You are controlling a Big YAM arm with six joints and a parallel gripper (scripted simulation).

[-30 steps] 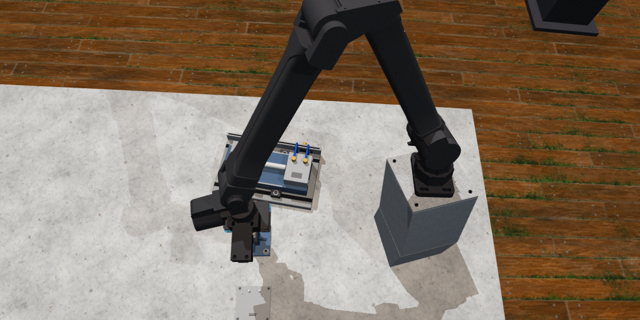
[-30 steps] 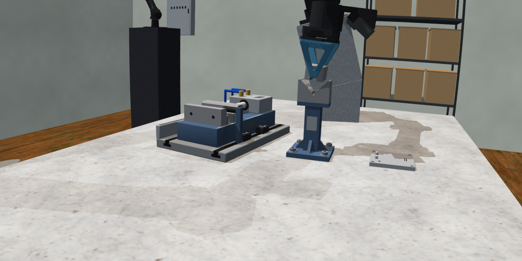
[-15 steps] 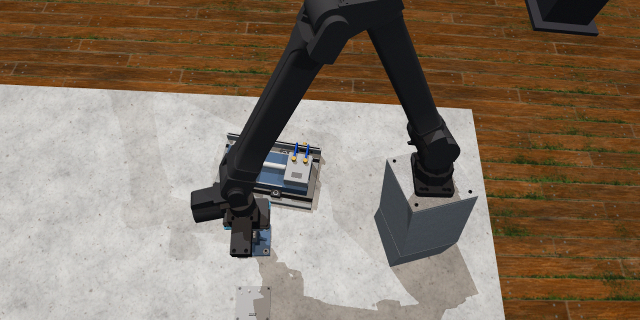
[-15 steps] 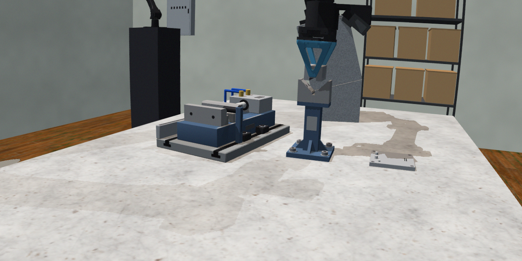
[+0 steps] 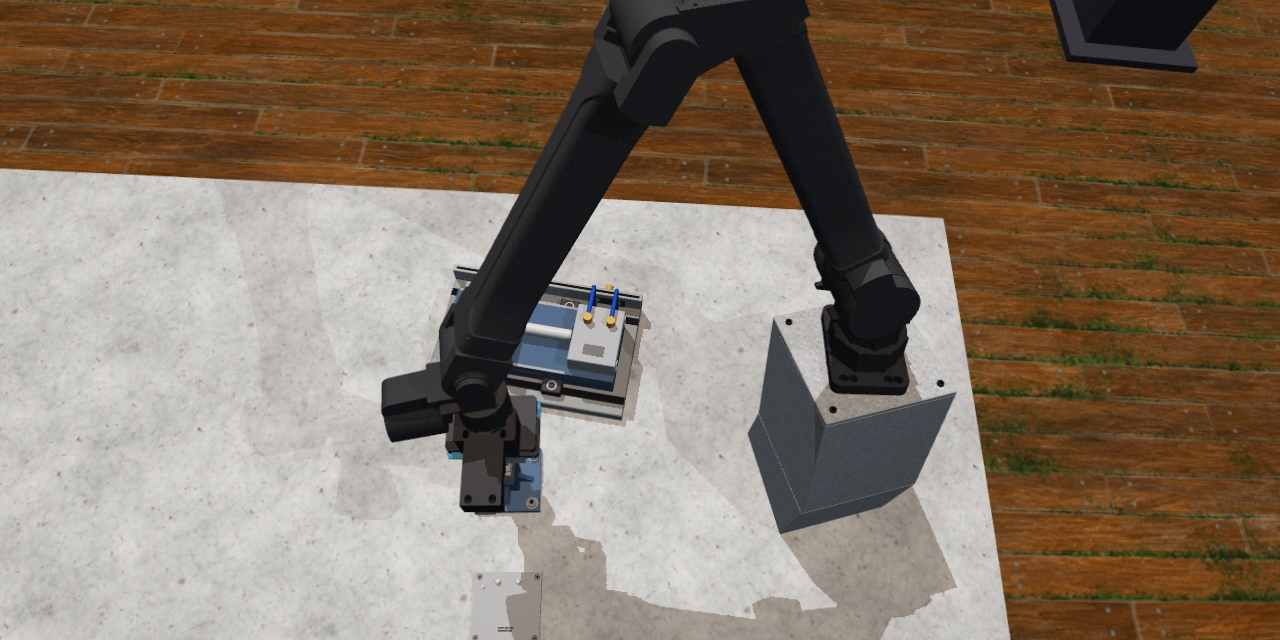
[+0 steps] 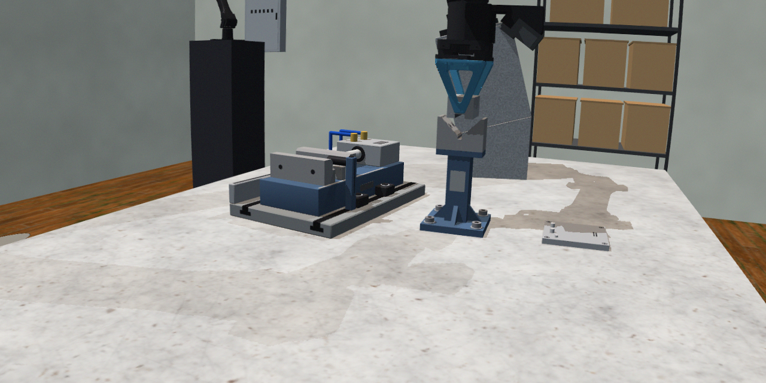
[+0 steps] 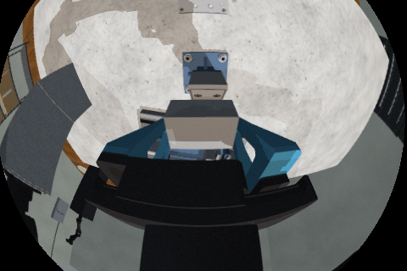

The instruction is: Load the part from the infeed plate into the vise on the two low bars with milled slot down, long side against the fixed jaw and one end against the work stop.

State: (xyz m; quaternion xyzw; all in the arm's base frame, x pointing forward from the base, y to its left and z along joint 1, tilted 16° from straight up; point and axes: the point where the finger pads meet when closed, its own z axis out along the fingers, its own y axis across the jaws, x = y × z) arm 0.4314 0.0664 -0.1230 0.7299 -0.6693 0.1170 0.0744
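The grey part lies 1 cm below my hand. The rest, counted from my hand: V-block post (1 cm ahead, 12 cm below); work stop (6 cm ahead, 17 cm to the right, 9 cm below); blue work-stop post (7 cm ahead, 14 cm to the right, 12 cm below).
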